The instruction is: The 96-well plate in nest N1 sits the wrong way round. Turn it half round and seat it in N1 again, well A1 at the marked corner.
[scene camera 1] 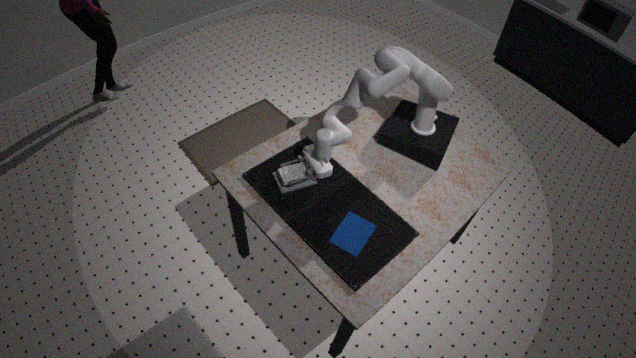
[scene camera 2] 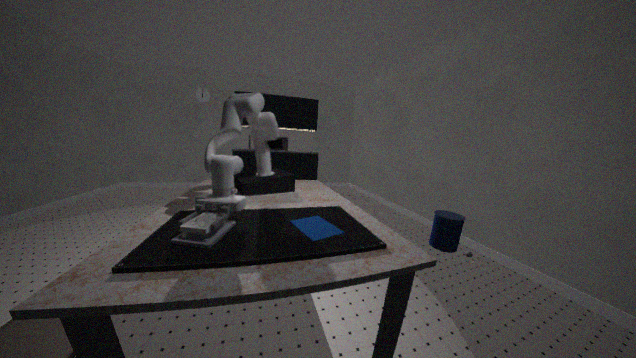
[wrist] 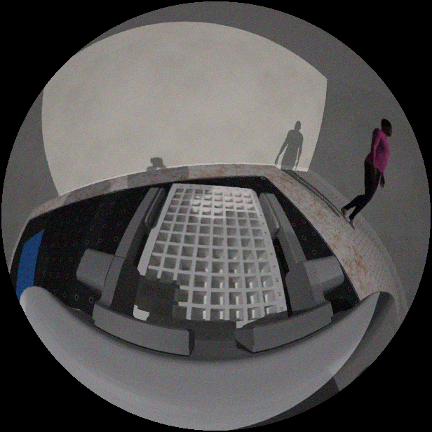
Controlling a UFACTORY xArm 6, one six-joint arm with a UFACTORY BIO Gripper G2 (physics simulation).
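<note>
The 96-well plate (scene camera 1: 287,175) (scene camera 2: 198,224) (wrist: 217,240) is pale grey and roughly level, with its wells facing up. My gripper (scene camera 1: 296,172) (scene camera 2: 206,220) (wrist: 212,212) is shut on it, one finger along each long side. The plate appears slightly above nest N1 (scene camera 1: 298,188) (scene camera 2: 220,234), a grey frame whose rim shows below it in both scene views. Small marks run along the plate's right edge in the wrist view, too small to read surely. I cannot tell which corner is A1. The nest's marked corner cannot be made out.
The nest stands near one end of the black board (scene camera 1: 320,212) (scene camera 2: 265,240) (wrist: 90,215). A flat blue square (scene camera 1: 353,233) (scene camera 2: 317,227) (wrist: 31,262) lies toward the board's other end. The arm's black base block (scene camera 1: 395,145) (scene camera 2: 265,184) stands behind. A person (scene camera 1: 104,50) (wrist: 375,165) stands beyond the table.
</note>
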